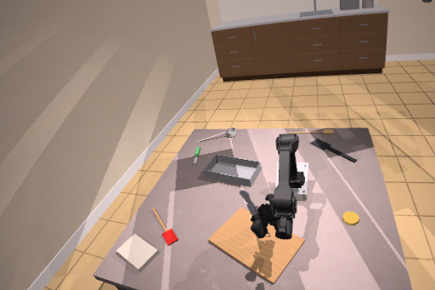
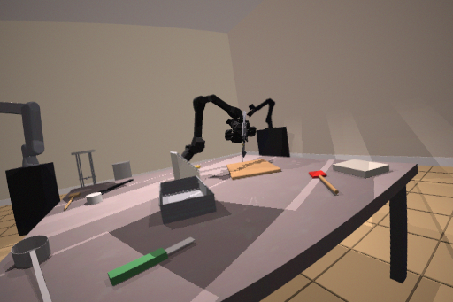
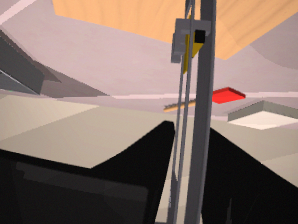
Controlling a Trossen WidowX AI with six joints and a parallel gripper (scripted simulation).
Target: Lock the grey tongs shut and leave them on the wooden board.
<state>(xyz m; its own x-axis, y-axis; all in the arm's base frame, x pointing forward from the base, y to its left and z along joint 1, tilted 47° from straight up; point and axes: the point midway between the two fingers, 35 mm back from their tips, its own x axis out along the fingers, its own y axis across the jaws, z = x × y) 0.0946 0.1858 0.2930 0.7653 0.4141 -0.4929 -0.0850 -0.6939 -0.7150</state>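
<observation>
Now: gripper tip 15 cm above the wooden board. Also, from my gripper tip: yellow disc 39 cm behind, 22 cm to the right, 15 cm below; red spatula 46 cm ahead, 15 cm below, 5 cm to the left; grey roasting tin 43 cm to the right, 28 cm ahead, 13 cm below.
</observation>
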